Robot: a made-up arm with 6 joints. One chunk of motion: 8 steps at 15 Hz.
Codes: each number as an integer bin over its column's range. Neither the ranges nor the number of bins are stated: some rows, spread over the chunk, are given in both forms.
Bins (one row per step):
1: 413 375 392 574 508 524
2: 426 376 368 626 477 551
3: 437 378 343 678 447 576
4: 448 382 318 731 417 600
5: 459 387 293 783 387 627
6: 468 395 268 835 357 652
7: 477 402 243 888 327 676
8: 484 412 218 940 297 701
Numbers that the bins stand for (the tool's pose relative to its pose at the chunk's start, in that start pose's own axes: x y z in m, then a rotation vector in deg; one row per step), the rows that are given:
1: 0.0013 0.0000 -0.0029 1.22 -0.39 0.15
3: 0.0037 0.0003 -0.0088 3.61 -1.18 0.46
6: 0.0068 0.0016 -0.0178 7.23 -2.36 0.92
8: 0.0084 0.0030 -0.0238 9.65 -3.14 1.22
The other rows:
2: 0.0026 0.0001 -0.0058 2.41 -0.79 0.31
4: 0.0048 0.0006 -0.0118 4.83 -1.58 0.61
5: 0.0059 0.0010 -0.0148 6.03 -1.97 0.77
7: 0.0077 0.0022 -0.0208 8.45 -2.75 1.07

